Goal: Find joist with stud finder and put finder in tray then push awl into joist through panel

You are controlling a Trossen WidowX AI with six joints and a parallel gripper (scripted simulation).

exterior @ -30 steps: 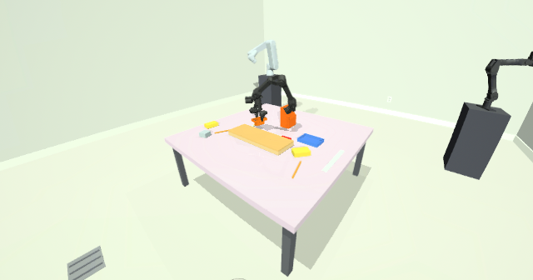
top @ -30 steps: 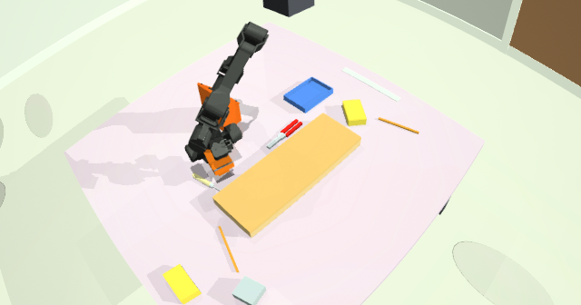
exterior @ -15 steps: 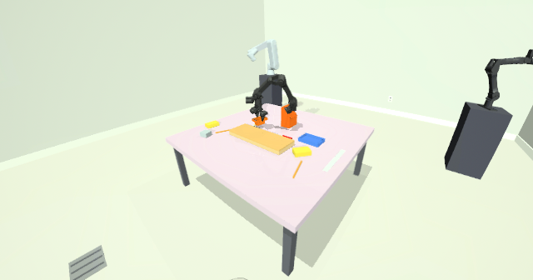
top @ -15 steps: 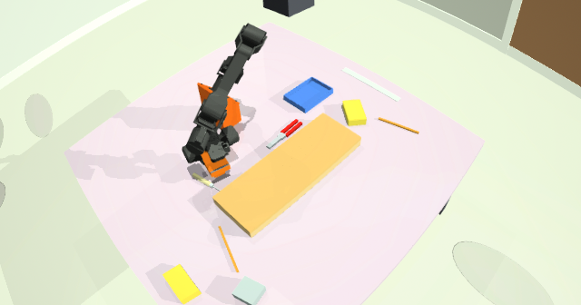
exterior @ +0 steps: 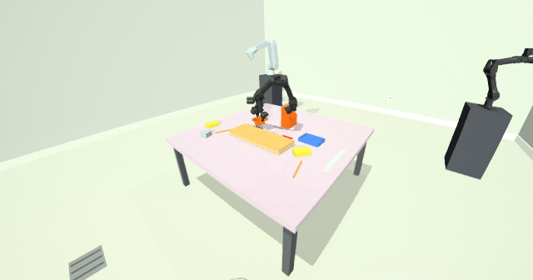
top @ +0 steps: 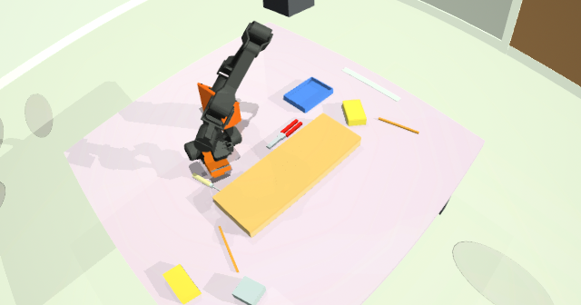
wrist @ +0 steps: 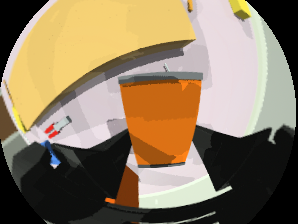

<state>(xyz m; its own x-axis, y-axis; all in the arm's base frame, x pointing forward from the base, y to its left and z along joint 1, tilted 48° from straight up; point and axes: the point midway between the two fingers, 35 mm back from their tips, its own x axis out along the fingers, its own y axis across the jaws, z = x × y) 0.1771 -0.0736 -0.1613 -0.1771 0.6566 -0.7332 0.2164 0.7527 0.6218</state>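
The orange stud finder lies 2 cm below my gripper tip and 1 cm behind it. Also, from my gripper tip: blue tray: 50 cm to the left, 5 cm below, 3 cm behind; then grey block: 42 cm ahead, 23 cm to the right, 5 cm below; then awl: 6 cm to the right, 6 cm below, 3 cm ahead.
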